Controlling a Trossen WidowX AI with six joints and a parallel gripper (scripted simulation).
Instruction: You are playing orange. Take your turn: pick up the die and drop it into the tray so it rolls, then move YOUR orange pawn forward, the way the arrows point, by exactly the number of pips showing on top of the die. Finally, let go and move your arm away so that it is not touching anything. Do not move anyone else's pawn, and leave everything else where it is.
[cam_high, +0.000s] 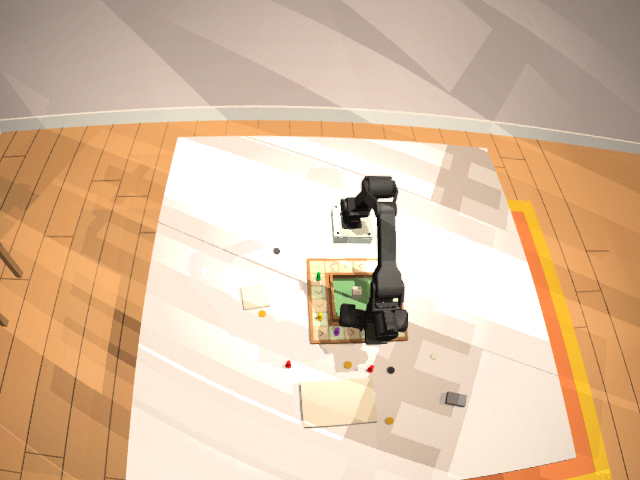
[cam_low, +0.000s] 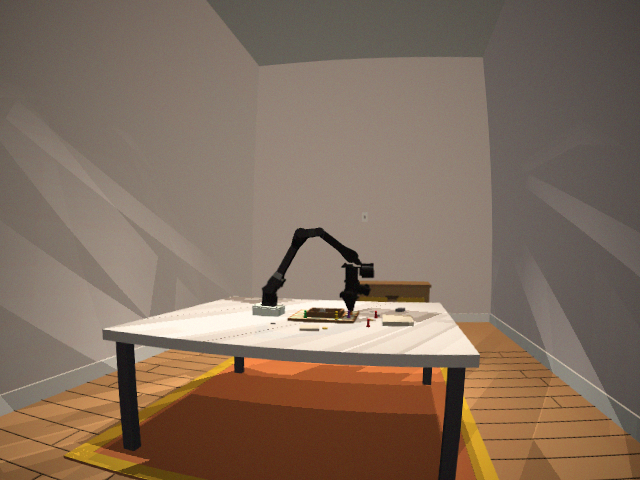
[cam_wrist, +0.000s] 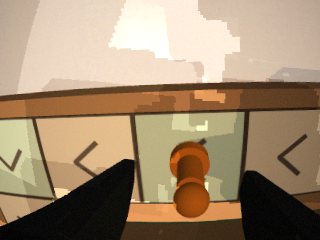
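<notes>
The purple pawn lies 90 mm to the right of my gripper tip. Round my gripper tip: green tray 120 mm behind, 20 mm to the right, 20 mm below; orange pawn right at my gripper tip; white die 130 mm behind, 20 mm to the right.
</notes>
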